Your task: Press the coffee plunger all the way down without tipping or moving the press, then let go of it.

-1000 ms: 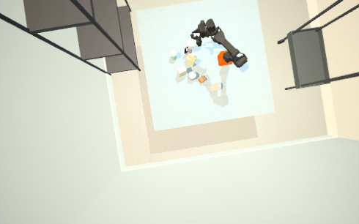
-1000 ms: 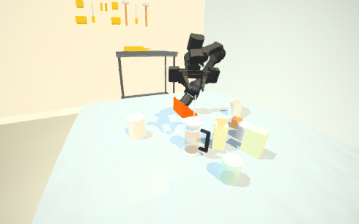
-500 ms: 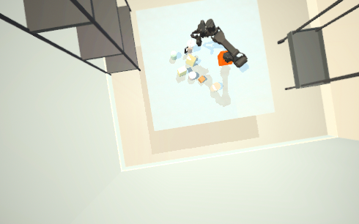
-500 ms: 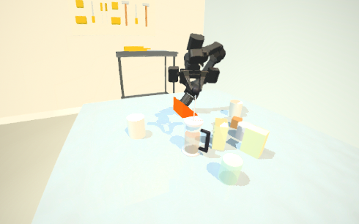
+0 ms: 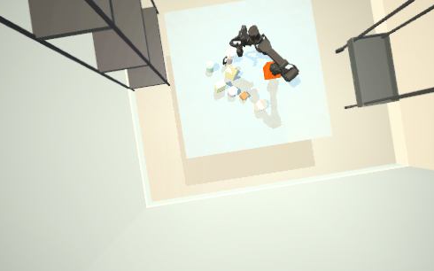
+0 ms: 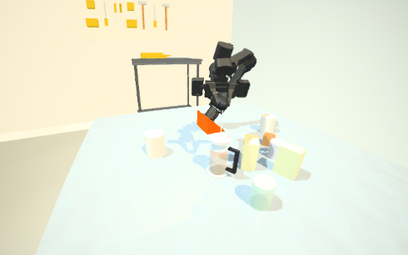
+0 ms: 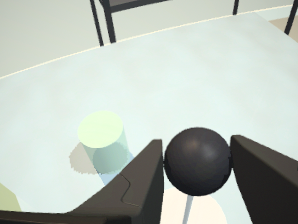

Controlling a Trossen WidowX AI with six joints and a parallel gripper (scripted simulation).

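My gripper tip is now 130 mm above the coffee press, 10 mm to the right of it and 10 mm short of it. From my gripper tip the other things lie so: orange block (340 mm to the left, 220 mm below, 50 mm behind).
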